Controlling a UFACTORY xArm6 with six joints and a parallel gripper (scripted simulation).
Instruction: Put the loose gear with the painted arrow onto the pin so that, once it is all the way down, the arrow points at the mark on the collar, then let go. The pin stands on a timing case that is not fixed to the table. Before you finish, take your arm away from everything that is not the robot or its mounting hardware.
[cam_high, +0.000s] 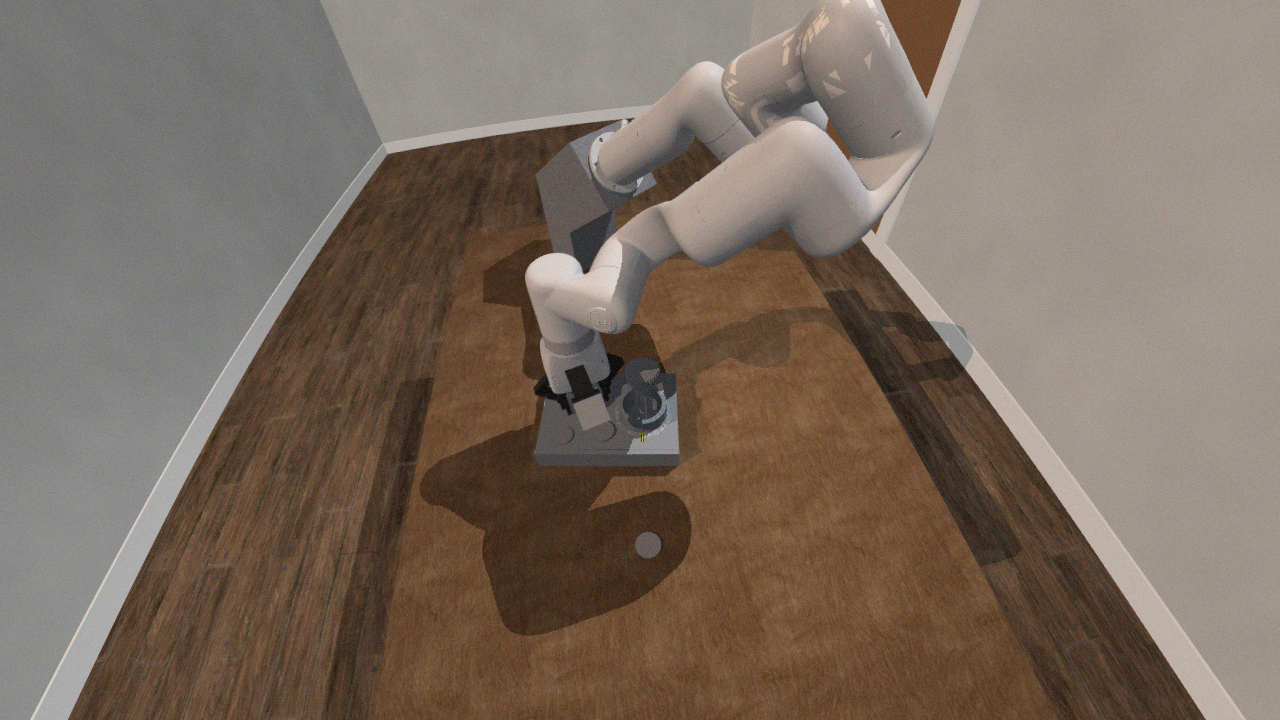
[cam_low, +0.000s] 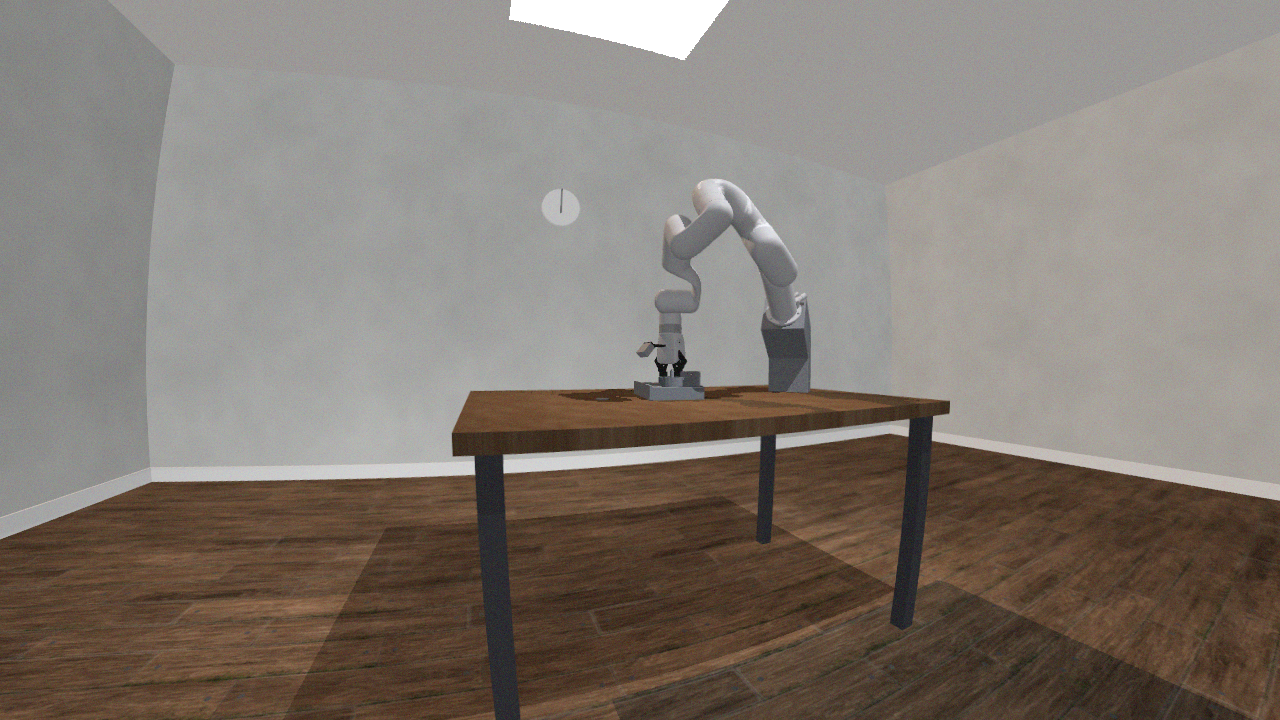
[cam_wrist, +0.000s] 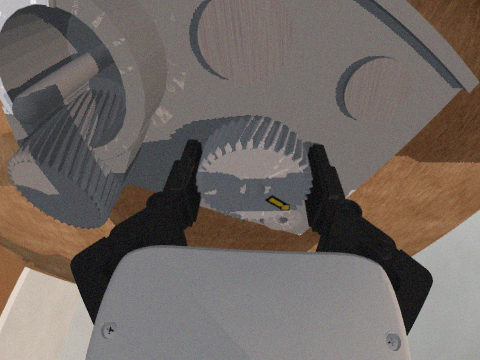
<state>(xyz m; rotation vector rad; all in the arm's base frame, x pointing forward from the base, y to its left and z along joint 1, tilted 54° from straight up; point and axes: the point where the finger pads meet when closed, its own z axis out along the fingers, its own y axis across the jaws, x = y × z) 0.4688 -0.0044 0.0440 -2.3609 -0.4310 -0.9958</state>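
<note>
The grey gear is right at my hand.
</note>
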